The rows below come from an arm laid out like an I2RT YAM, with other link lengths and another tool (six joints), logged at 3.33 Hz.
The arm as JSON. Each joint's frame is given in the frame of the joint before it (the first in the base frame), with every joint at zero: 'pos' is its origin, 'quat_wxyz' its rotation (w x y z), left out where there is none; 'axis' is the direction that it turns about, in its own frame. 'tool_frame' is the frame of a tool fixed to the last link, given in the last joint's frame.
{
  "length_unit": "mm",
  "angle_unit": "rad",
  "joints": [
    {
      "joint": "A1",
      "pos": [
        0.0,
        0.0,
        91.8
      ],
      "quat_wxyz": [
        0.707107,
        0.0,
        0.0,
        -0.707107
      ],
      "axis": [
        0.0,
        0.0,
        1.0
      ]
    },
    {
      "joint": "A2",
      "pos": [
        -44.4,
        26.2,
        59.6
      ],
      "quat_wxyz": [
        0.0,
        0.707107,
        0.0,
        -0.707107
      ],
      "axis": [
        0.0,
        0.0,
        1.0
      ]
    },
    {
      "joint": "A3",
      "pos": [
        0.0,
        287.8,
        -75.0
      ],
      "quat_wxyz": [
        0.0,
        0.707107,
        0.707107,
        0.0
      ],
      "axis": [
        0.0,
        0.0,
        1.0
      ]
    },
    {
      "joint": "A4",
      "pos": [
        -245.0,
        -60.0,
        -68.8
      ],
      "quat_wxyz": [
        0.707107,
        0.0,
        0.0,
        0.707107
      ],
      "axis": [
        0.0,
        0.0,
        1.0
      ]
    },
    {
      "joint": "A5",
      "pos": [
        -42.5,
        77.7,
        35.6
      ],
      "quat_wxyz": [
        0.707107,
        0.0,
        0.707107,
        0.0
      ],
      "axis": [
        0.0,
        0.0,
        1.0
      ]
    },
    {
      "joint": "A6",
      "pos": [
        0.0,
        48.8,
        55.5
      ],
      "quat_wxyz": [
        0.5,
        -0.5,
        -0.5,
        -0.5
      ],
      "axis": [
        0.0,
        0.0,
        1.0
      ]
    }
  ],
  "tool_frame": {
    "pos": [
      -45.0,
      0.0,
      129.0
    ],
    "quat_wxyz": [
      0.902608,
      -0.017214,
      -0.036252,
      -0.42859
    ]
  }
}
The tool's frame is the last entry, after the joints.
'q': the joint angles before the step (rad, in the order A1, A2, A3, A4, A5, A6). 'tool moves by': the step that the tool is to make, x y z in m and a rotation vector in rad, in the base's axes. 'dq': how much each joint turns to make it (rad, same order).
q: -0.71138 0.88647 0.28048 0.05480 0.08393 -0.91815
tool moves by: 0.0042 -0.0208 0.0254 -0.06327 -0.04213 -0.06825
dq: -0.00018 0.02646 0.04373 0.05410 0.06927 0.01590
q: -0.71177 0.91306 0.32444 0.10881 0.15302 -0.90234
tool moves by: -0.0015 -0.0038 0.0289 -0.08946 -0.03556 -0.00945
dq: 0.00067 -0.05962 0.01983 0.01200 0.02791 -0.03665
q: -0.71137 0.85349 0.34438 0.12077 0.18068 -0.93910
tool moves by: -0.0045 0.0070 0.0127 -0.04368 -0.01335 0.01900
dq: -0.00029 -0.07312 -0.00246 -0.02675 -0.00928 -0.03012
